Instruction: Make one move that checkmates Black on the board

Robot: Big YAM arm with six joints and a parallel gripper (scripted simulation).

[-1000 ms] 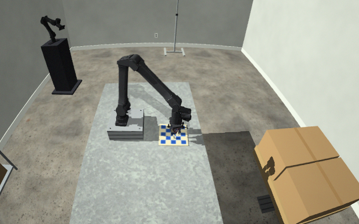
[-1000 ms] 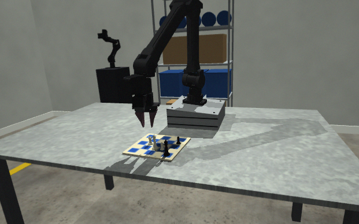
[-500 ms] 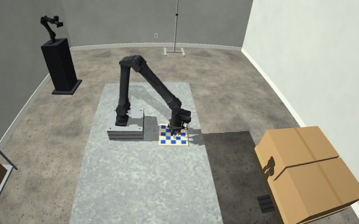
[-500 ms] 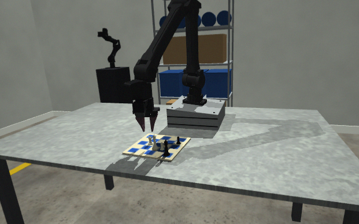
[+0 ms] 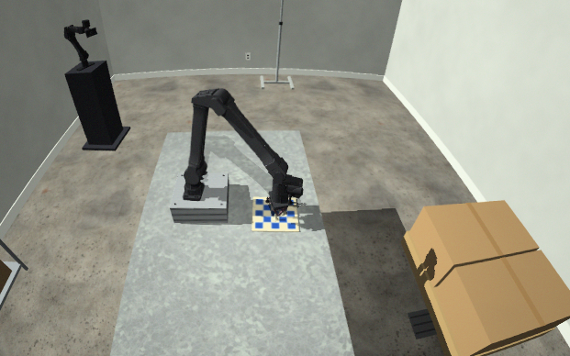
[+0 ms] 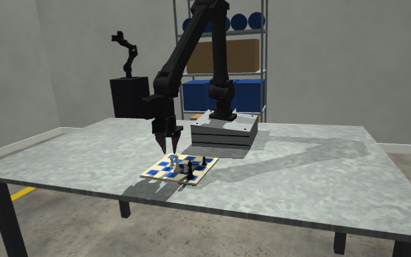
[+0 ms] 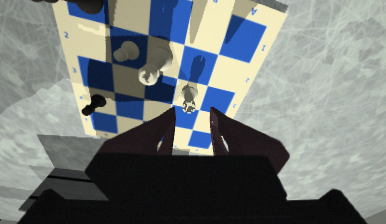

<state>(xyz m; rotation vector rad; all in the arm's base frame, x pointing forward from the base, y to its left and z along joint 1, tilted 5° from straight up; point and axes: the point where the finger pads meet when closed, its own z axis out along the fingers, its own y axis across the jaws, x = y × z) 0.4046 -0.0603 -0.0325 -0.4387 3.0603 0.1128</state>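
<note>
Now: the white crowned piece 40 mm below my hand and 10 mm behind it. Round my hand: white king 40 mm to the left, 30 mm below, 30 mm ahead; then white pawn 80 mm to the left, 40 mm below, 30 mm ahead; then blue-and-cream chessboard 60 mm below, 40 mm to the left, 10 mm behind.
</note>
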